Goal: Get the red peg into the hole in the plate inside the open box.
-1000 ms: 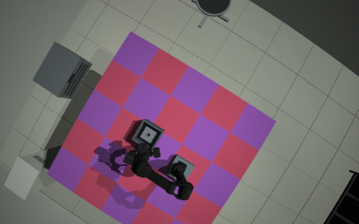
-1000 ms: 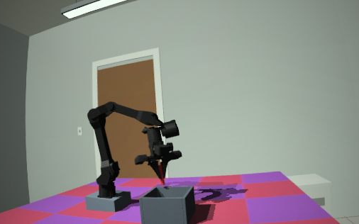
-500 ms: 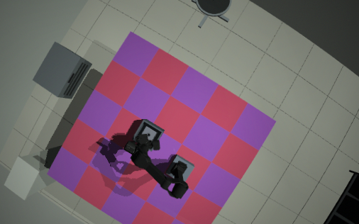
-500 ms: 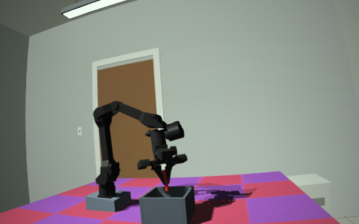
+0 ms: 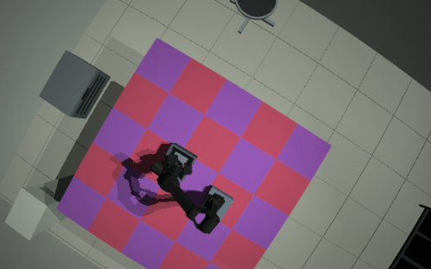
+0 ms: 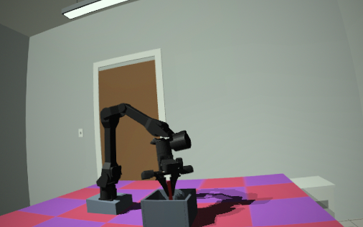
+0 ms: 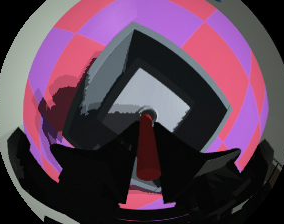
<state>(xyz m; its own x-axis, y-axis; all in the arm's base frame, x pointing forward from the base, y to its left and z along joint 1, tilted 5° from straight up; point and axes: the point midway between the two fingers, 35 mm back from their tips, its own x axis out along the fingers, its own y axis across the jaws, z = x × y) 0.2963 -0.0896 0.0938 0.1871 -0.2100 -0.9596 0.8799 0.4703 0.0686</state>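
My gripper tip is now 10 mm to the right of the red peg and 10 mm below it. Round my gripper tip: grey box 60 mm below.
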